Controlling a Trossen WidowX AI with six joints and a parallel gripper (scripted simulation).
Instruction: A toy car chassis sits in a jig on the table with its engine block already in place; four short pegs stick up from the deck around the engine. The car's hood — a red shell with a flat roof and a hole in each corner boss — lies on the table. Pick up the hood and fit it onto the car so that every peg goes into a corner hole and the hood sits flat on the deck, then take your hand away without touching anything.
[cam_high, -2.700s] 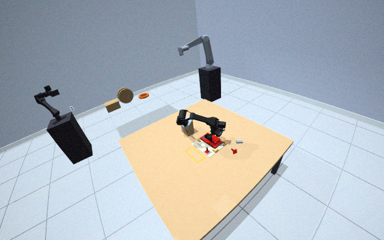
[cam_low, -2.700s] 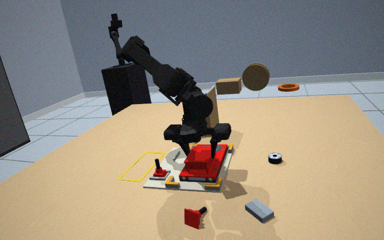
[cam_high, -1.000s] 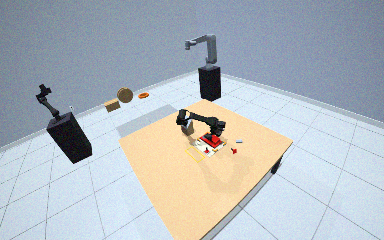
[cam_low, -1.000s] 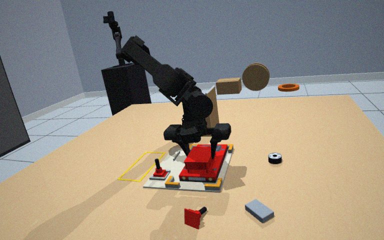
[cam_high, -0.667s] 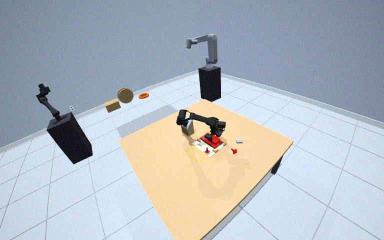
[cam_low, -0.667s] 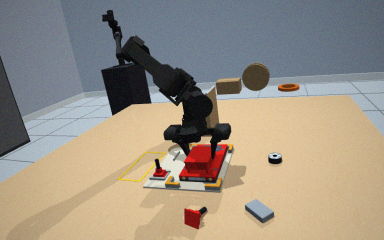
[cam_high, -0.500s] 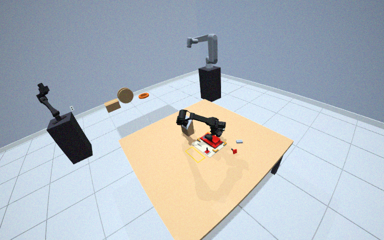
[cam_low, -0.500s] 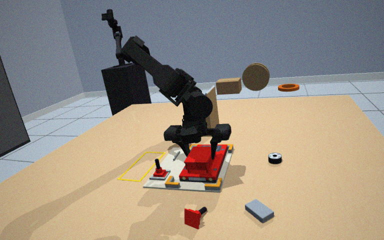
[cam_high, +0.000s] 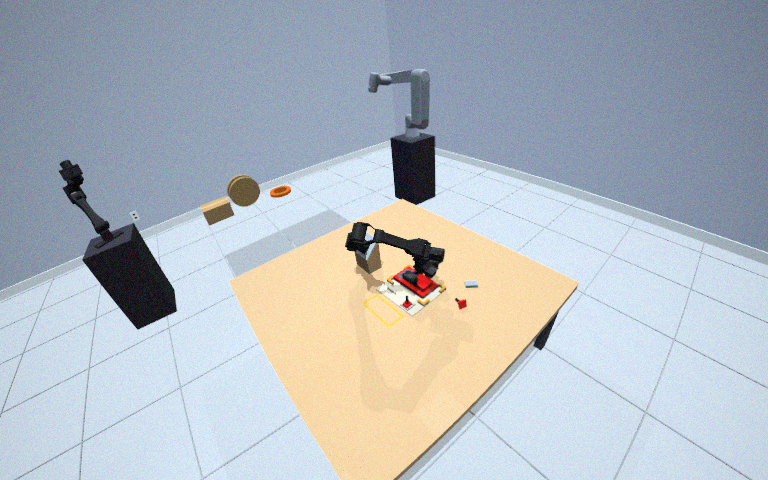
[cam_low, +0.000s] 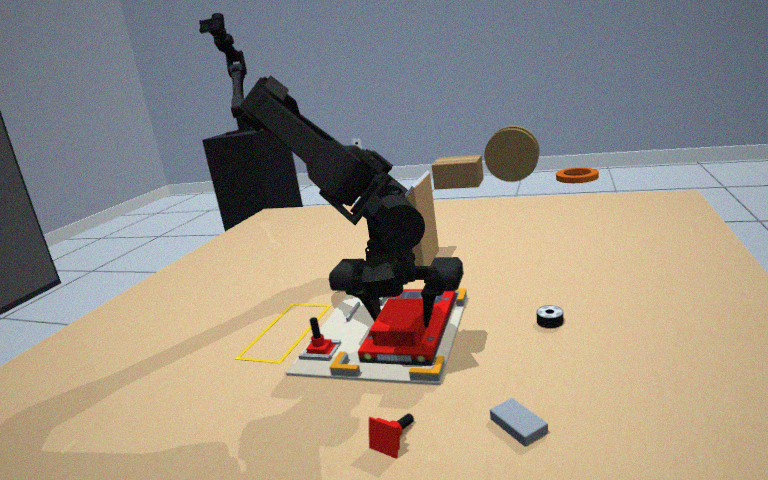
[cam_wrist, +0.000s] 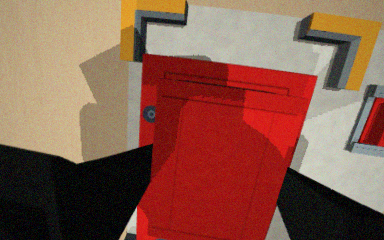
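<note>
Right now my gripper tip is 1 cm below the red hood. Round my gripper tip: grey engine block: 1 cm to the left, 1 cm below; wheel: 20 cm to the left, 9 cm behind, 2 cm below.
</note>
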